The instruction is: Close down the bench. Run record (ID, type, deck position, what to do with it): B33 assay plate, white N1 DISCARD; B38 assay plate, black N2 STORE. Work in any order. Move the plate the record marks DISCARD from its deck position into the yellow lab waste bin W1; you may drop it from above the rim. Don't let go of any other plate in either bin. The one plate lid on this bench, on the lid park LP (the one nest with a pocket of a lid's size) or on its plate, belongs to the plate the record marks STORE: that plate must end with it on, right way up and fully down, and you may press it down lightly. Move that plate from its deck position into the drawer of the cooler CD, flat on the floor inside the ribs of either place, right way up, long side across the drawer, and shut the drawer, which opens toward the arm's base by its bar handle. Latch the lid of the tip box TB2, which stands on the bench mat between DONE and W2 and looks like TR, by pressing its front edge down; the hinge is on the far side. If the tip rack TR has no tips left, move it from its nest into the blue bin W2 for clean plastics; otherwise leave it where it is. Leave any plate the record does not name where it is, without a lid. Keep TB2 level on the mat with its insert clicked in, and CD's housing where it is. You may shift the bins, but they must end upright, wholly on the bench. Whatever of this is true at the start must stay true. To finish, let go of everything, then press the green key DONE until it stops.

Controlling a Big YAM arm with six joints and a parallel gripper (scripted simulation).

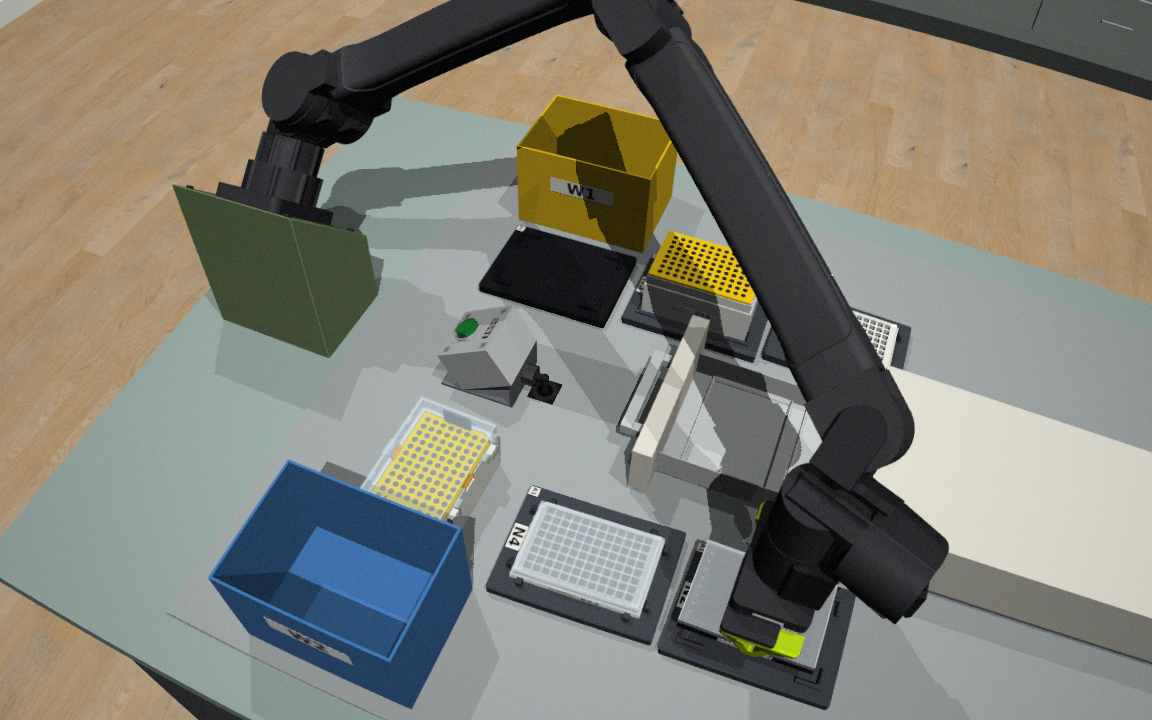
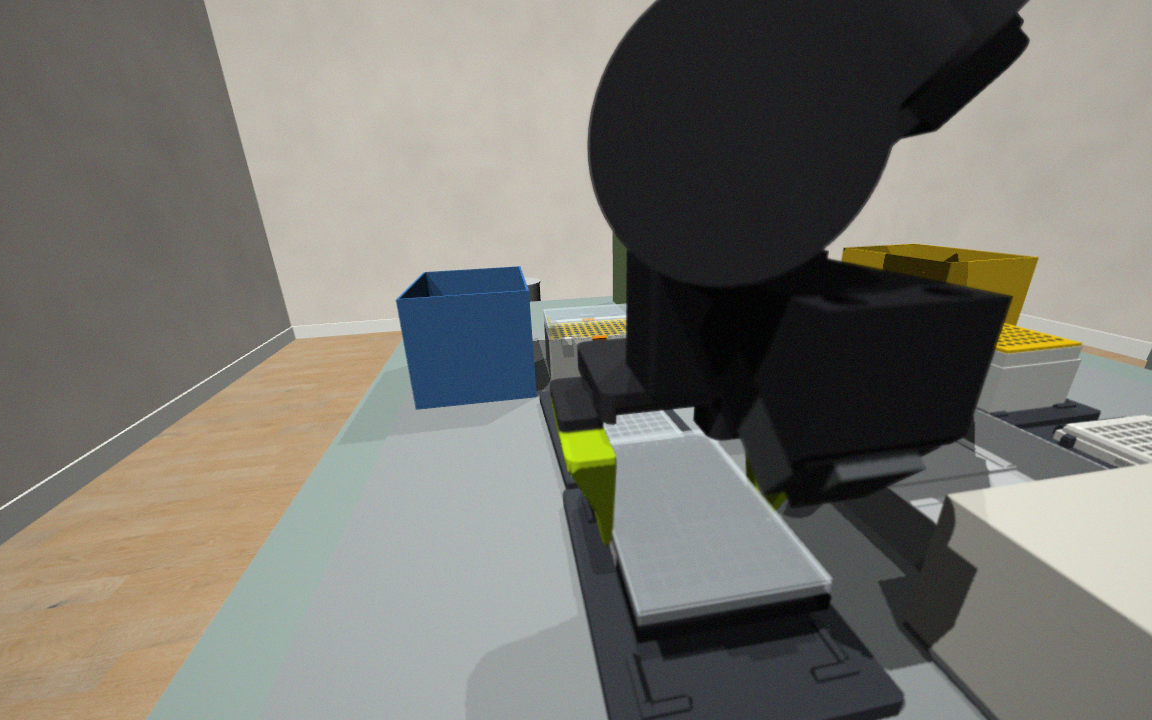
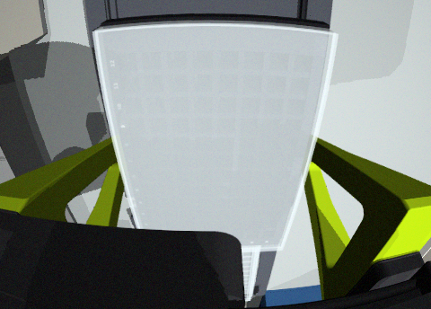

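The nest N2 is 4 cm below my hand. Also, from my hand: plate lid (right at my hand); clear plate (17 cm behind, 3 cm below); black plate (right at my hand).
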